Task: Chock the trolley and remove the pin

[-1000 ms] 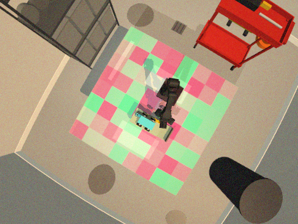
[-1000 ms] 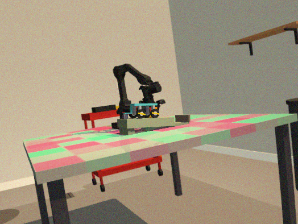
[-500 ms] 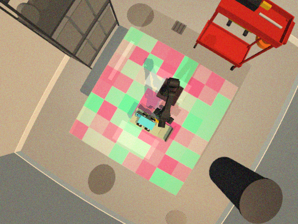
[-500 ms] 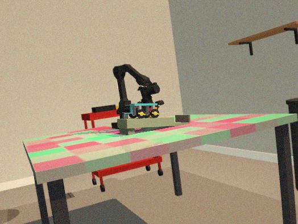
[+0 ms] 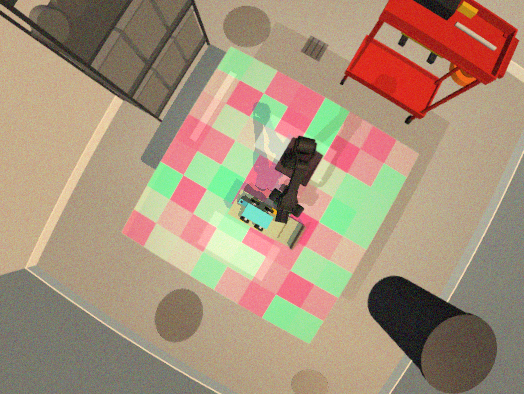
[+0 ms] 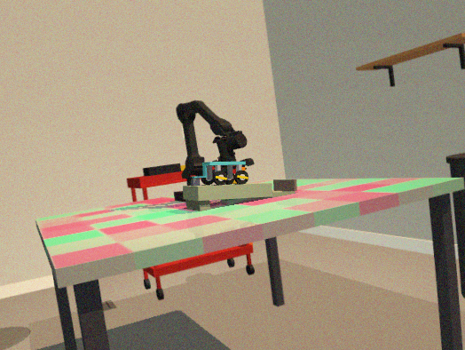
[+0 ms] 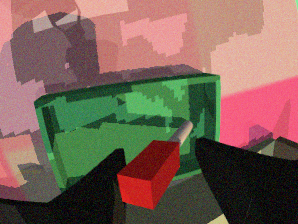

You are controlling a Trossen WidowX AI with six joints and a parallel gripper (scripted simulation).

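Now: gripper tip right at the red-headed stop pin. Round my gripper tip: olive ramp (14 cm ahead, 10 cm to the right, 1 cm above); then cyan trolley (14 cm ahead, 10 cm to the right, 7 cm above); then yellow chock (7 cm ahead, 2 cm to the right, 4 cm above).
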